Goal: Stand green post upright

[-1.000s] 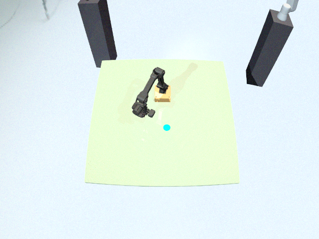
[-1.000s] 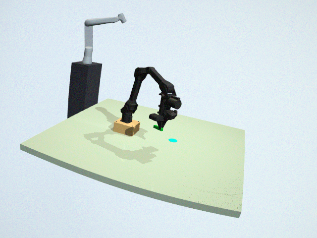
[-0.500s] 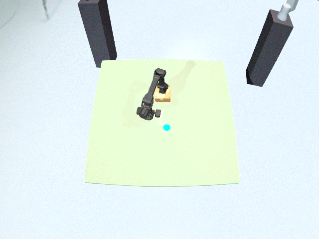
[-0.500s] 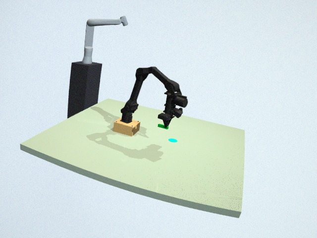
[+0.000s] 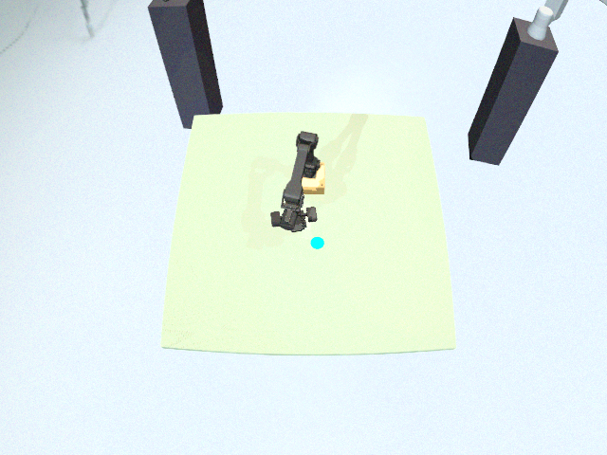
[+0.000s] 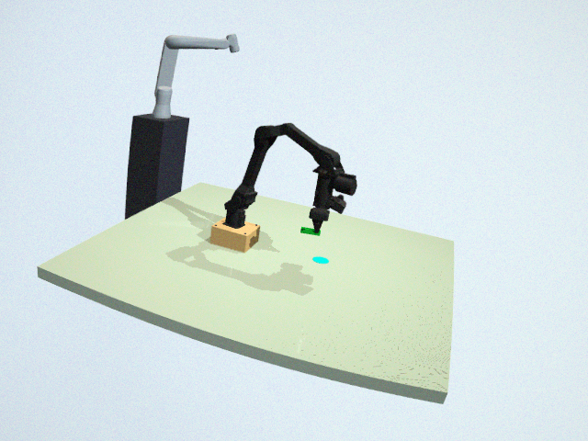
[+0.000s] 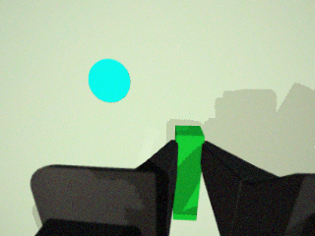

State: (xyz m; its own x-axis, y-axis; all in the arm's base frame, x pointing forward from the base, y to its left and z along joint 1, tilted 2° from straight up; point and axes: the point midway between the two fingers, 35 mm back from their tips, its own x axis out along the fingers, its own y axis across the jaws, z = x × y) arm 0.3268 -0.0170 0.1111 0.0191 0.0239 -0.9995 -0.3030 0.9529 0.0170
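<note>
My gripper tip is now 20 mm past the green post and 10 mm to the left of it. The rest, counted from my gripper tip: cyan circle: 140 mm below, 100 mm to the left.
</note>
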